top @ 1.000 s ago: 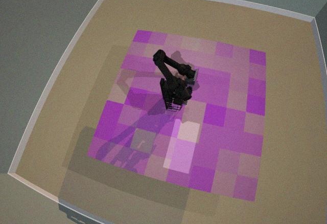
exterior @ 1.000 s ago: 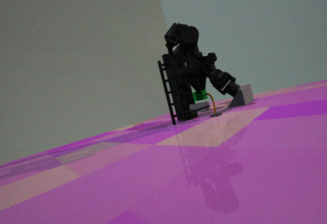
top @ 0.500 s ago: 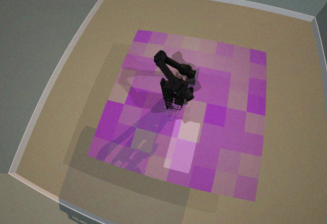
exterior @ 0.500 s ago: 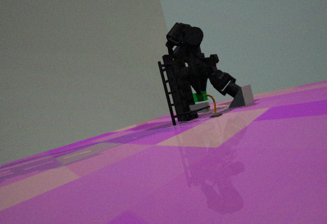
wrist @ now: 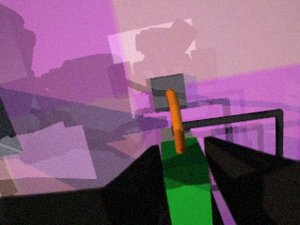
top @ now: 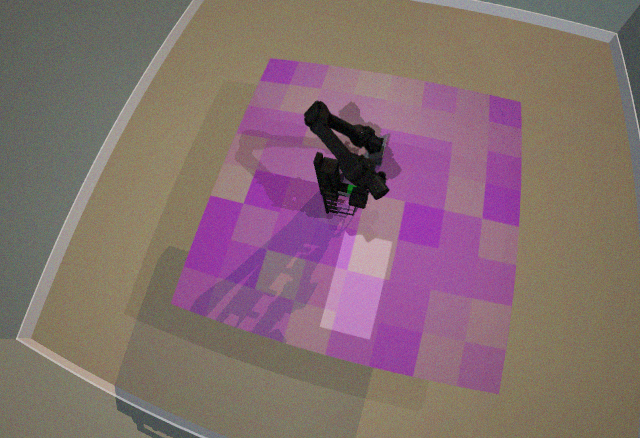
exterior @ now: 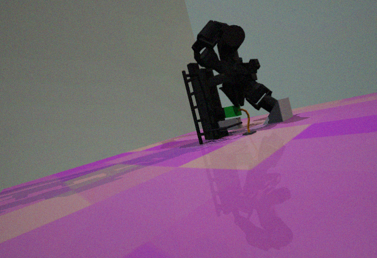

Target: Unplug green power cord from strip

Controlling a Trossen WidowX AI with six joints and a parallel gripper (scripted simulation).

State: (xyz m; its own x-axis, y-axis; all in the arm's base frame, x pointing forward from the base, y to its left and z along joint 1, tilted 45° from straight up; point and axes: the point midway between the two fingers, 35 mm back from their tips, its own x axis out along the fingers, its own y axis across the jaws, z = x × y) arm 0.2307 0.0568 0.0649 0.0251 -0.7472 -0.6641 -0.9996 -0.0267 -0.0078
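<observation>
My gripper tip is 5 cm to the left of the green plug.
</observation>
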